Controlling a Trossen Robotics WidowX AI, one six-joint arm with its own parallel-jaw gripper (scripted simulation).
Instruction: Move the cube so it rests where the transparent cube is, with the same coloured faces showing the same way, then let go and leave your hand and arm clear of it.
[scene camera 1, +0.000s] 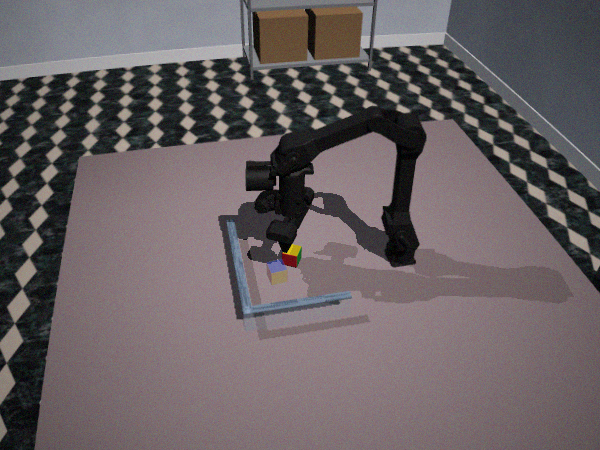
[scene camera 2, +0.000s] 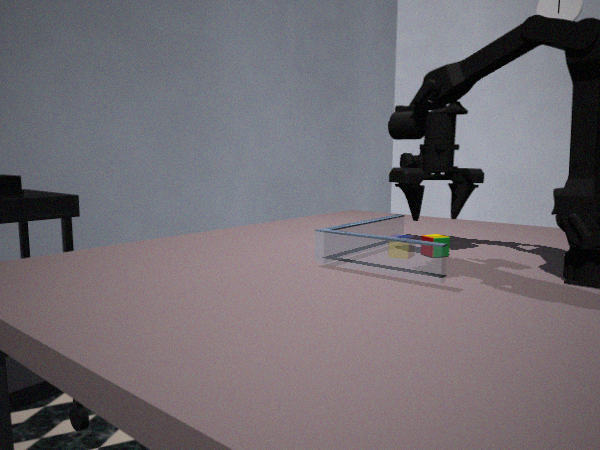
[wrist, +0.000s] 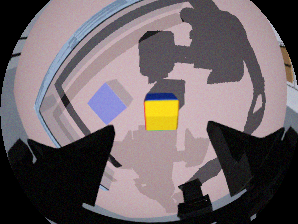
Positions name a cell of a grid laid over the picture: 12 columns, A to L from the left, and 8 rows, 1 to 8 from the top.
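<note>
There's a cube (wrist: G4) here, and a transparent cube (wrist: E4) as well. As for my gripper (scene camera 2: I4), I can also see it (scene camera 1: F5), and the wrist view has it too (wrist: G5).
</note>
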